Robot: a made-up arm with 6 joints. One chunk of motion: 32 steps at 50 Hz.
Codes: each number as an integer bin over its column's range. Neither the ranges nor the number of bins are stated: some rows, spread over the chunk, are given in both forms.
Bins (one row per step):
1: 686 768 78 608 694 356
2: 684 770 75 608 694 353
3: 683 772 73 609 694 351
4: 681 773 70 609 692 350
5: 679 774 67 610 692 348
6: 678 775 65 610 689 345
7: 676 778 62 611 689 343
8: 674 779 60 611 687 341
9: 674 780 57 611 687 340
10: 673 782 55 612 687 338
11: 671 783 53 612 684 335
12: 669 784 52 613 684 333
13: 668 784 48 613 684 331
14: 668 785 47 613 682 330
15: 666 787 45 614 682 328
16: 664 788 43 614 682 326
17: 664 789 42 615 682 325
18: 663 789 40 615 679 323
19: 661 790 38 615 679 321
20: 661 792 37 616 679 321
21: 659 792 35 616 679 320
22: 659 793 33 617 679 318
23: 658 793 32 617 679 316
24: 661 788 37 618 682 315
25: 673 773 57 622 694 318
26: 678 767 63 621 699 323
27: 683 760 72 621 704 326
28: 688 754 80 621 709 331
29: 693 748 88 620 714 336
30: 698 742 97 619 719 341
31: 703 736 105 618 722 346
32: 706 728 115 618 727 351
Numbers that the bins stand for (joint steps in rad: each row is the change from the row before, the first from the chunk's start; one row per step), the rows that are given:
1: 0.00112 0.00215 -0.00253 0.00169 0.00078 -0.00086
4: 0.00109 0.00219 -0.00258 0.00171 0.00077 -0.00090
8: 0.00105 0.00224 -0.00264 0.00173 0.00075 -0.00095
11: 0.00103 0.00227 -0.00268 0.00174 0.00074 -0.00099
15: 0.00100 0.00230 -0.00273 0.00176 0.00073 -0.00103
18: 0.00098 0.00232 -0.00276 0.00177 0.00072 -0.00106
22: 0.00096 0.00235 -0.00280 0.00179 0.00072 -0.00109
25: 0.00104 0.00219 -0.00266 0.00185 0.00078 -0.00109
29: 0.00116 0.00199 -0.00247 0.00183 0.00086 -0.00098
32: 0.00124 0.00183 -0.00231 0.00180 0.00091 -0.00089
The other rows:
2: 0.00111 0.00217 -0.00255 0.00169 0.00078 -0.00088
3: 0.00110 0.00218 -0.00256 0.00171 0.00078 -0.00089
5: 0.00108 0.00220 -0.00260 0.00172 0.00077 -0.00091
6: 0.00107 0.00221 -0.00261 0.00172 0.00076 -0.00093
7: 0.00106 0.00223 -0.00263 0.00173 0.00076 -0.00094
9: 0.00105 0.00225 -0.00266 0.00173 0.00075 -0.00096
10: 0.00104 0.00226 -0.00267 0.00174 0.00075 -0.00097
12: 0.00102 0.00228 -0.00269 0.00175 0.00074 -0.00100
13: 0.00101 0.00228 -0.00271 0.00175 0.00074 -0.00101
14: 0.00101 0.00229 -0.00272 0.00175 0.00073 -0.00102
16: 0.00099 0.00231 -0.00274 0.00176 0.00073 -0.00104
17: 0.00099 0.00232 -0.00275 0.00177 0.00073 -0.00105
19: 0.00097 0.00233 -0.00277 0.00177 0.00072 -0.00107
20: 0.00097 0.00234 -0.00278 0.00178 0.00072 -0.00107
21: 0.00096 0.00234 -0.00279 0.00178 0.00072 -0.00108
23: 0.00095 0.00235 -0.00281 0.00179 0.00072 -0.00110
24: 0.00097 0.00231 -0.00278 0.00180 0.00073 -0.00111
26: 0.00107 0.00214 -0.00262 0.00184 0.00080 -0.00106
27: 0.00110 0.00209 -0.00257 0.00184 0.00082 -0.00104
28: 0.00113 0.00204 -0.00252 0.00184 0.00084 -0.00101
30: 0.00119 0.00194 -0.00242 0.00182 0.00088 -0.00095
31: 0.00122 0.00189 -0.00237 0.00180 0.00089 -0.00092

